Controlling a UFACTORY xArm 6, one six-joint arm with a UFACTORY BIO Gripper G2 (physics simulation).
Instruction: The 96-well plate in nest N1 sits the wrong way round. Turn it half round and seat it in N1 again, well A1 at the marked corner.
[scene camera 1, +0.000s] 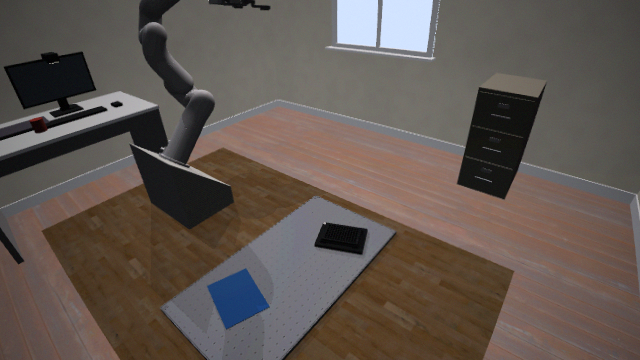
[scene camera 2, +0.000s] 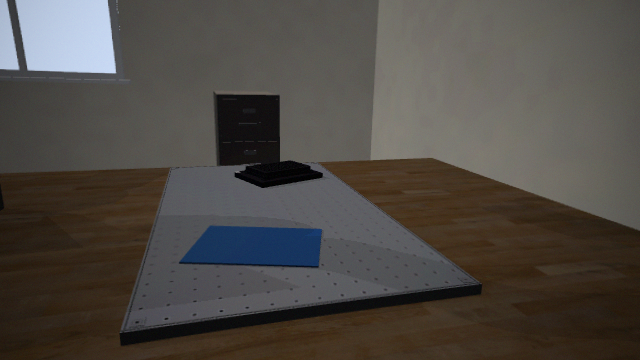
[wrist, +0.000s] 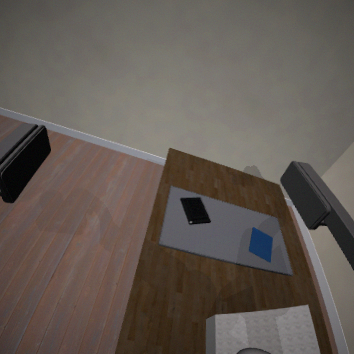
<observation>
The pictures show: the gripper, a black 96-well plate and a flat blue rectangle.
</observation>
